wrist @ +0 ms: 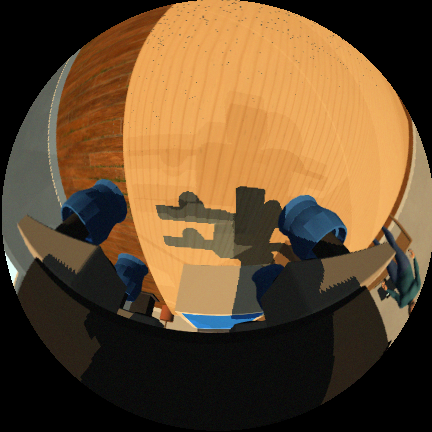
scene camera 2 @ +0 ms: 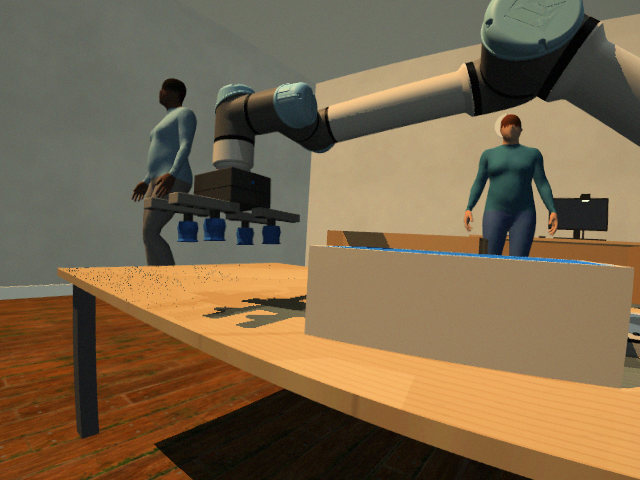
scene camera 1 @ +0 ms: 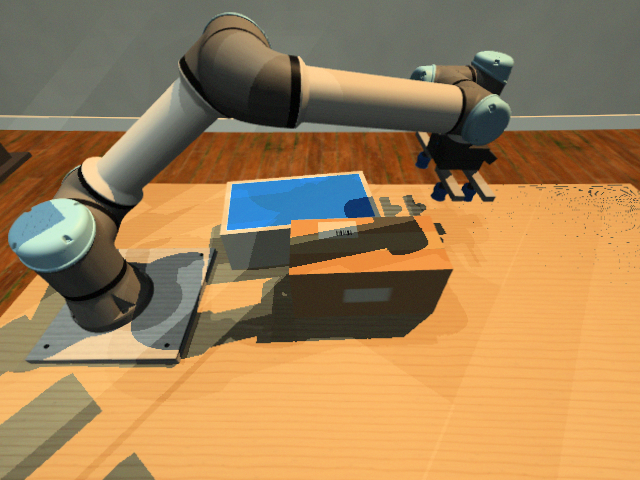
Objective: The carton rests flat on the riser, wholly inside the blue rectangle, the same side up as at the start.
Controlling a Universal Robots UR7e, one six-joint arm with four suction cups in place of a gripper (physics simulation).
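Frame: origin at the arm's base, x right, y down, z ahead, level; millimetres.
Seen in the pictures: hand at its tool point: (wrist: pixel 199 249) (scene camera 2: pixel 231 242); arm's base at its link origin: (scene camera 1: pixel 116 300).
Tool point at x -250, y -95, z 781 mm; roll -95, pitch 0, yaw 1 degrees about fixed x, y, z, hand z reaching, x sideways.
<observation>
Pixels of each thing's top centre, then the offset from my tool point to it. Level surfaces: height alone.
- brown carton at its top centre: (scene camera 1: pixel 365 242) (scene camera 2: pixel 408 234) (wrist: pixel 296 318) dy -35, dx +243, dz -248 mm
- grey-white riser at its top centre: (scene camera 2: pixel 458 253) (scene camera 1: pixel 299 199) (wrist: pixel 219 324) dy -7, dx +58, dz -377 mm
- blue rectangle at its top centre: (scene camera 2: pixel 458 253) (scene camera 1: pixel 299 199) (wrist: pixel 219 324) dy -7, dx +58, dz -377 mm
- table at its surface level: dy +113 mm
The brown carton (scene camera 1: pixel 372 281) (scene camera 2: pixel 429 243) (wrist: pixel 281 257) stands upright on the table, with a barcode label on top and a pale label on its side. It is in front of the riser in scene camera 1 and hides part of it. The grey-white riser (scene camera 1: pixel 248 252) (scene camera 2: pixel 465 315) (wrist: pixel 207 287) has a blue rectangle (scene camera 1: pixel 305 198) (scene camera 2: pixel 465 253) (wrist: pixel 215 320) on top, with a shadow across it. My gripper (scene camera 1: pixel 448 177) (scene camera 2: pixel 229 232) (wrist: pixel 202 250) has four blue suction cups pointing down. It hangs in the air beyond the riser's right end in scene camera 1, with nothing on the cups, apart from carton and riser.
The table (scene camera 1: pixel 361 413) (scene camera 2: pixel 258 356) (wrist: pixel 215 100) carries the arm's base plate (scene camera 1: pixel 170 294), left of the carton in scene camera 1. My forearm reaches above the riser. Two people (scene camera 2: pixel 170 149) (scene camera 2: pixel 511 175) and a monitor (scene camera 2: pixel 578 214) stand in the background.
</observation>
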